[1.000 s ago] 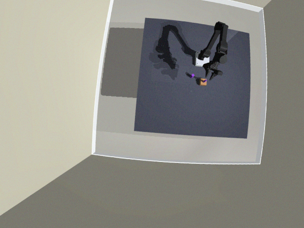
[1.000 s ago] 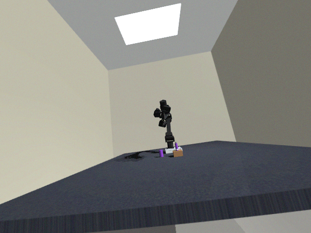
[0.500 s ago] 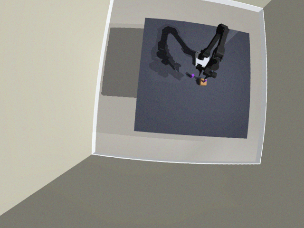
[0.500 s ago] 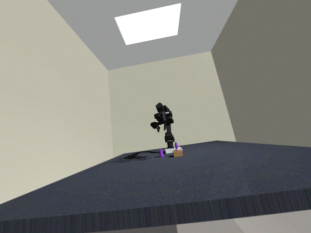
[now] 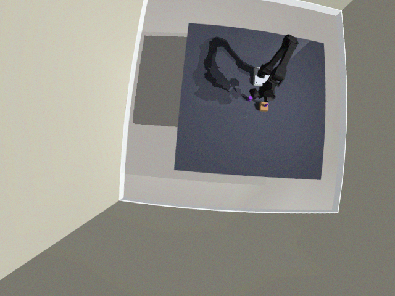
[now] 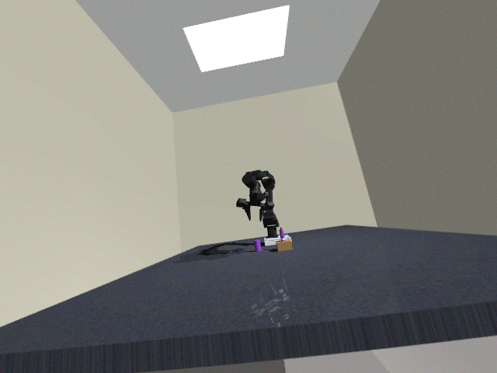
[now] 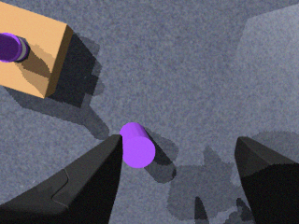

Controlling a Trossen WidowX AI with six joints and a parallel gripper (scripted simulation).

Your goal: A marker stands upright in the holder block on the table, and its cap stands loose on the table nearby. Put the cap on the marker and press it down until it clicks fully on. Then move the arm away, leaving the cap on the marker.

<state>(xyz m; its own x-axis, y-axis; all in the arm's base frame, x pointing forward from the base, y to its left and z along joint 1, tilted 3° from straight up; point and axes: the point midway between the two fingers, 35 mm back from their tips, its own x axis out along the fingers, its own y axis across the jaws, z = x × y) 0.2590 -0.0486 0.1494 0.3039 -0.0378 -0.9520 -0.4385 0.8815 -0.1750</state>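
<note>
Right now the purple marker cap is 40 mm behind my gripper tip, 10 mm to the right of it and 120 mm below it. Round my gripper tip: holder block: 120 mm to the left, 130 mm below.
</note>
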